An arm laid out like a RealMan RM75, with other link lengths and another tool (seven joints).
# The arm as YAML. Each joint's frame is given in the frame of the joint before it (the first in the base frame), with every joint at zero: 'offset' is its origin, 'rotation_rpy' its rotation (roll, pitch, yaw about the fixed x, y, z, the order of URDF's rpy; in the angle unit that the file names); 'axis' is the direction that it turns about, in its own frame. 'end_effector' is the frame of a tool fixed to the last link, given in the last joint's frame.
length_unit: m
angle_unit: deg
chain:
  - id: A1
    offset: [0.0, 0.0, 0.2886]
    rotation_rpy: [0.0, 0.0, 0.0]
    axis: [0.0, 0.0, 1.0]
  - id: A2
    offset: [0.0, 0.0, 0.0]
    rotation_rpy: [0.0, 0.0, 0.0]
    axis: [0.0, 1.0, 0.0]
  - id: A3
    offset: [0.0, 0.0, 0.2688]
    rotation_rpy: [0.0, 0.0, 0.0]
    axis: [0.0, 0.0, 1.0]
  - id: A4
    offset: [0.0, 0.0, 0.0]
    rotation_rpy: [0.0, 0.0, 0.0]
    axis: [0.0, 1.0, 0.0]
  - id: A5
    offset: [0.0, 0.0, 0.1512]
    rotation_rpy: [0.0, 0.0, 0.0]
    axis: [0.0, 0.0, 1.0]
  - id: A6
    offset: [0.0, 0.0, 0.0]
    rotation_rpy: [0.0, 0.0, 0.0]
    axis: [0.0, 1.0, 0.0]
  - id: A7
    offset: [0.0, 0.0, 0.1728]
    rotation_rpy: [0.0, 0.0, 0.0]
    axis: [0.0, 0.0, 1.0]
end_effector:
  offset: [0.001, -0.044, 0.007]
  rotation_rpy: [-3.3, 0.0, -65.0]
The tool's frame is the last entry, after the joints.
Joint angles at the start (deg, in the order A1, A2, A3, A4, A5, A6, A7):
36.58, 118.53, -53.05, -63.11, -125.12, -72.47, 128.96
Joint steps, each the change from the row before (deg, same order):
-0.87, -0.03, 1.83, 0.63, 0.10, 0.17, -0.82
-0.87, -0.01, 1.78, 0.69, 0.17, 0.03, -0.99
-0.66, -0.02, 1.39, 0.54, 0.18, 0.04, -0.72
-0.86, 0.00, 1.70, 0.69, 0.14, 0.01, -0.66
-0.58, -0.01, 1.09, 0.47, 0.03, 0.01, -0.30
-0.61, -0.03, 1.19, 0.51, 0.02, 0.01, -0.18
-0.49, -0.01, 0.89, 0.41, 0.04, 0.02, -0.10
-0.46, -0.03, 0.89, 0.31, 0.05, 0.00, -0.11
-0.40, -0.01, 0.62, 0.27, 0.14, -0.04, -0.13
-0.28, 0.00, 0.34, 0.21, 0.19, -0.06, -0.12
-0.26, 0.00, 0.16, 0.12, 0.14, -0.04, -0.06
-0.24, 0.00, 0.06, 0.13, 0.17, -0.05, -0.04
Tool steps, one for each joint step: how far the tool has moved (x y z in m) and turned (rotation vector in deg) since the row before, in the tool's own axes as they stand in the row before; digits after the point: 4 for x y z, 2 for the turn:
0.0093, 0.0027, -0.0053, 1.14, 0.51, 1.59
0.0088, 0.0032, -0.0050, 0.97, 0.39, 1.44
0.0068, 0.0023, -0.0040, 0.81, 0.28, 1.16
0.0087, 0.0036, -0.0049, 0.90, 0.39, 1.69
0.0061, 0.0026, -0.0033, 0.55, 0.32, 1.23
0.0066, 0.0027, -0.0037, 0.61, 0.35, 1.45
0.0051, 0.0023, -0.0027, 0.46, 0.25, 1.18
0.0048, 0.0016, -0.0030, 0.52, 0.24, 1.05
0.0035, 0.0017, -0.0021, 0.34, 0.10, 0.82
0.0020, 0.0014, -0.0012, 0.17, -0.03, 0.53
0.0016, 0.0013, -0.0009, 0.08, 0.01, 0.38
0.0013, 0.0014, -0.0006, 0.00, -0.03, 0.33

